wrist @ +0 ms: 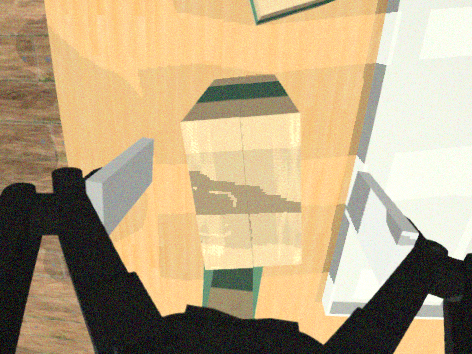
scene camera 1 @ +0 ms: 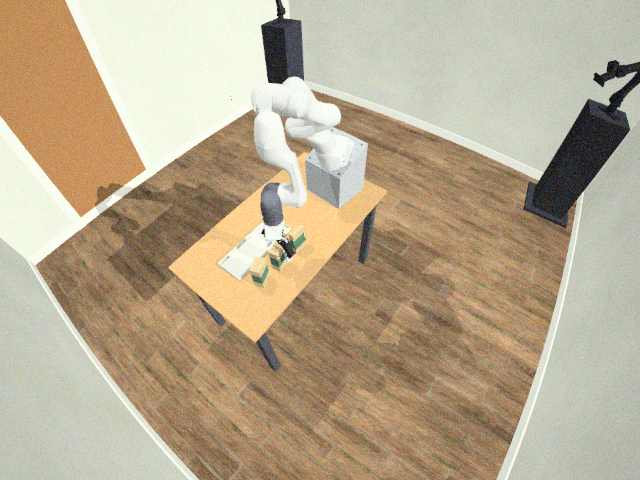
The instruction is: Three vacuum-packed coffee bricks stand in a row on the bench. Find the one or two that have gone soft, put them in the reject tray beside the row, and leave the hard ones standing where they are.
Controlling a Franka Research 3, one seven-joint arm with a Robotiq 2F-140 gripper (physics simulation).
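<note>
Three tan coffee bricks with green bands stand in a row. The middle brick [scene camera 1: 277, 256] [wrist: 245, 185] is centred between the fingers in the wrist view, with a gap on both sides. The brick farthest from the robot base [scene camera 1: 259, 272] [wrist: 290, 7] shows in part at the wrist view's top edge. The brick nearest the base [scene camera 1: 298, 238] [wrist: 231, 300] is partly hidden behind the gripper. My gripper [scene camera 1: 280, 248] [wrist: 252, 176] is open and empty at the middle brick; its exact height is unclear. The white reject tray [scene camera 1: 241, 261] [wrist: 425, 125] lies beside the row, and no brick shows in it.
The wooden bench [scene camera 1: 217, 294] [wrist: 105, 100] carries the grey robot base box [scene camera 1: 338, 178]. In the wrist view the right finger overlaps the tray's near wall, and the bench's edge runs down the left side. Black pedestals [scene camera 1: 566, 160] stand on the floor away from the bench.
</note>
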